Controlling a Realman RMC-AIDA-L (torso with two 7-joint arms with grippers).
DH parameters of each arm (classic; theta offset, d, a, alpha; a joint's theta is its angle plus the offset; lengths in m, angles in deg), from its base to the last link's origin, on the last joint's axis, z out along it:
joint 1: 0 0.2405 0 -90
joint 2: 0 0 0 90
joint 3: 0 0.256 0 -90
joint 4: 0 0 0 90
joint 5: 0 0.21 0 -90
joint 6: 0 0 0 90
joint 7: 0 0.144 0 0
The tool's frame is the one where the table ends.
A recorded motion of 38 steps. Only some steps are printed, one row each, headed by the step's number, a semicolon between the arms.
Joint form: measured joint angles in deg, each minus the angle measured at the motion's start. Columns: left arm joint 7, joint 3, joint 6, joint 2, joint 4, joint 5, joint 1; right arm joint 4, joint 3, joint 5, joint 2, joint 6, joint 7, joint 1.
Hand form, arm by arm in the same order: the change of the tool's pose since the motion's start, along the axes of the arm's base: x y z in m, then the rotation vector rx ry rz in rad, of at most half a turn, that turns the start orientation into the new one. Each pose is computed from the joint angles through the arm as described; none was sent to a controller.
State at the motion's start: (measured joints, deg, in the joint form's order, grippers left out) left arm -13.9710 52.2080 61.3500 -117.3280 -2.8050 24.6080 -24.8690; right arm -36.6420 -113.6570 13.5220 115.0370 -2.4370 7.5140 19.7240
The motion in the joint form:
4: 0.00 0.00 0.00 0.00 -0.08 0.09 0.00; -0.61 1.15 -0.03 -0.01 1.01 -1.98 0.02
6: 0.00 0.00 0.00 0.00 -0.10 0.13 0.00; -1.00 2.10 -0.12 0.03 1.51 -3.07 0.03
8: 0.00 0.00 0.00 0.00 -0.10 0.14 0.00; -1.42 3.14 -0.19 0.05 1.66 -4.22 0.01
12: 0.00 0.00 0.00 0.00 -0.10 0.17 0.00; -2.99 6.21 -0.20 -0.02 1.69 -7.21 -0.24
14: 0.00 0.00 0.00 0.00 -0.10 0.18 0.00; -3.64 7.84 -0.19 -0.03 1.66 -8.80 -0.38
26: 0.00 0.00 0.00 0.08 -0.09 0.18 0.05; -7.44 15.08 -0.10 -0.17 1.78 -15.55 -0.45
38: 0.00 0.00 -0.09 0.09 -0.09 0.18 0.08; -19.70 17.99 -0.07 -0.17 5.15 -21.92 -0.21
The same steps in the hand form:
4: 0.0000 -0.0003 -0.0005 -0.0021 0.0000 0.0002; -0.0003 0.0026 0.0032 -0.0011 -0.0217 0.0055
6: 0.0000 -0.0003 -0.0006 -0.0029 0.0000 0.0001; -0.0008 0.0048 0.0056 0.0028 -0.0313 0.0082
8: 0.0000 -0.0003 -0.0006 -0.0030 0.0001 0.0000; -0.0018 0.0075 0.0087 0.0108 -0.0390 0.0155
12: 0.0000 -0.0003 -0.0007 -0.0034 0.0003 -0.0002; -0.0052 0.0158 0.0199 0.0448 -0.0526 0.0376
14: 0.0000 -0.0003 -0.0007 -0.0036 0.0003 -0.0003; -0.0061 0.0194 0.0260 0.0626 -0.0615 0.0466
26: -0.0005 -0.0005 0.0000 -0.0029 0.0017 0.0005; -0.0157 0.0398 0.0571 0.1515 -0.1008 0.0984
38: -0.0009 -0.0007 0.0000 -0.0036 0.0018 0.0023; -0.0738 0.0685 0.0844 0.2141 -0.1294 0.2658

